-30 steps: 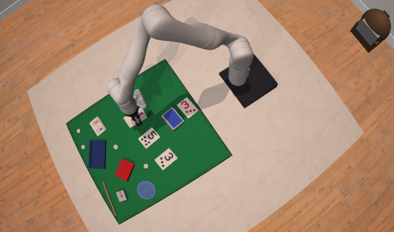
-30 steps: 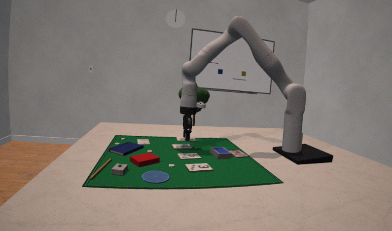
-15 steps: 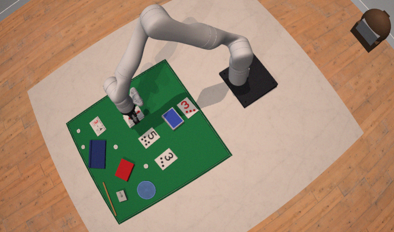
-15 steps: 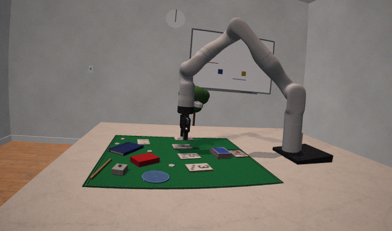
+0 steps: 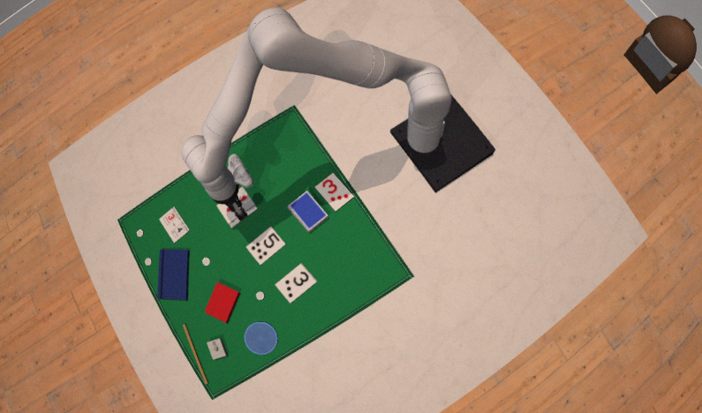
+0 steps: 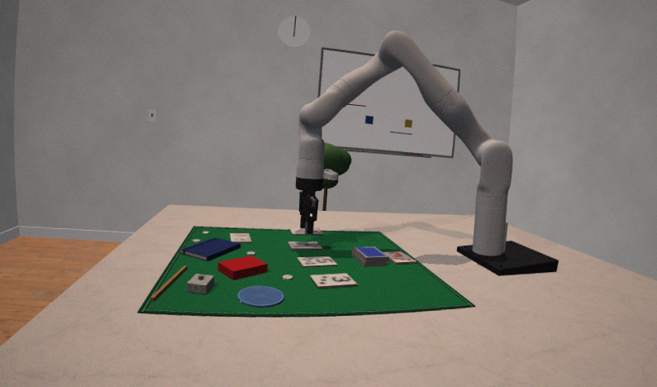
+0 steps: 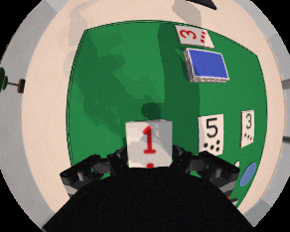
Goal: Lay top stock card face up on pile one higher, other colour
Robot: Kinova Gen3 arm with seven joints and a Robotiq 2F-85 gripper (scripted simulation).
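My gripper is now 1 cm above the card. From my hand the other things lie so: book (26 cm ahead, 3 cm to the left, 5 cm below); green mat (4 cm ahead, 10 cm to the left, 7 cm below); red box (19 cm ahead, 18 cm to the left, 5 cm below).
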